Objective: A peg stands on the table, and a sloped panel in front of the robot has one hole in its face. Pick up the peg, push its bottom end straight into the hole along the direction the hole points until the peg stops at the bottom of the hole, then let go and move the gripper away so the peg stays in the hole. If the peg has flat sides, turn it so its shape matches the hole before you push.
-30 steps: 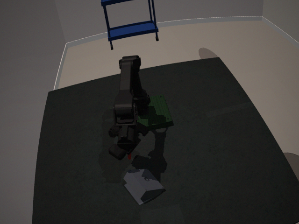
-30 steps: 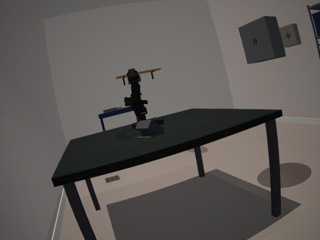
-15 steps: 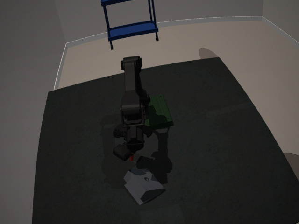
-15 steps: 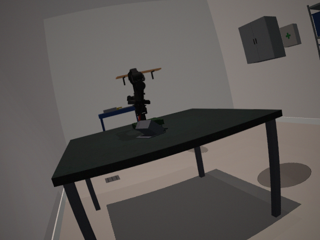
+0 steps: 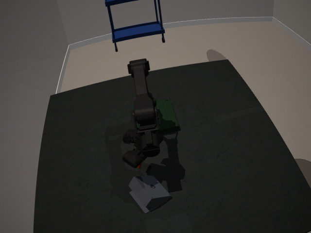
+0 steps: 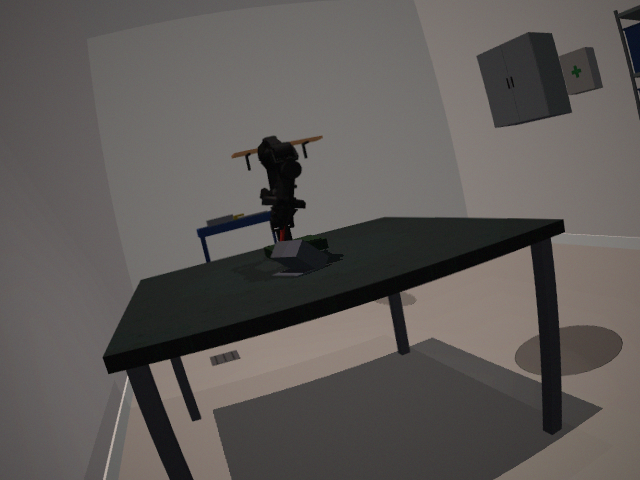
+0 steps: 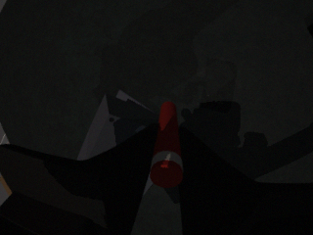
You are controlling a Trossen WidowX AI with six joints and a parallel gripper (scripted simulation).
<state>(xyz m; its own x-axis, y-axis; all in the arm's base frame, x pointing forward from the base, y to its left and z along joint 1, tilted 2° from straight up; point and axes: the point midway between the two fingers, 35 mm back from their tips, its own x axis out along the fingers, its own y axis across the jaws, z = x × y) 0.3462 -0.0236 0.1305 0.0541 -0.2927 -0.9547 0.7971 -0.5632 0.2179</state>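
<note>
Right now my gripper tip is 100 mm short of the grey sloped panel, 20 mm to the right of it and 80 mm above it. The rest, counted from my gripper tip: round red peg (20 mm above).
</note>
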